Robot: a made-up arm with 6 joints. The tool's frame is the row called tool.
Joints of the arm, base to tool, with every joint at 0 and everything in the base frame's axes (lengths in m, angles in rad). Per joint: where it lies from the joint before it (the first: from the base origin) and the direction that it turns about. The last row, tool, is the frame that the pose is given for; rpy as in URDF.
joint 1: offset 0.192 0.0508 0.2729 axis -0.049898 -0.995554 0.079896
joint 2: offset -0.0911 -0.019 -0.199 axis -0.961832 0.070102 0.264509
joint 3: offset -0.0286 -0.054 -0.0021 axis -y
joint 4: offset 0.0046 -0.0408 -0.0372 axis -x
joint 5: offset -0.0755 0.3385 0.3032 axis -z
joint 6: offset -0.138 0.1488 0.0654 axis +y
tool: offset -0.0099 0.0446 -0.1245 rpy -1.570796 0 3.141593
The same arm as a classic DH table. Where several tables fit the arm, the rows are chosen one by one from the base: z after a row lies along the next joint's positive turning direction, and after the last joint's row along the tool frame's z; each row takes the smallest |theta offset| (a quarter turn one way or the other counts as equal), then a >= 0, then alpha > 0; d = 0 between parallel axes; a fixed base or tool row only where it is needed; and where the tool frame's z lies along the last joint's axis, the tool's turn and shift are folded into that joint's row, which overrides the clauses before.
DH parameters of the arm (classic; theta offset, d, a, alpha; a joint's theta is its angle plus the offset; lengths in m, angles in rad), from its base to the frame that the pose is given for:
base (fixed): -0.0501 0.2777 0.1892 1.4908
joint 1: 1.3022 -0.053 -0.217 -1.5715
joint 2: -0.0638 0.0607 -0.0096 1.641
joint 3: 0.2684 0.0967 -0.0372 -1.5708
joint 4: 1.5708 0.0709 0.3385 -1.5708
joint 5: -1.5708 -0.3686 0.138 -1.5708
joint 6: -1.4914 0 0.1249 3.1416
tool (fixed): -1.4914 -0.1934 0 0

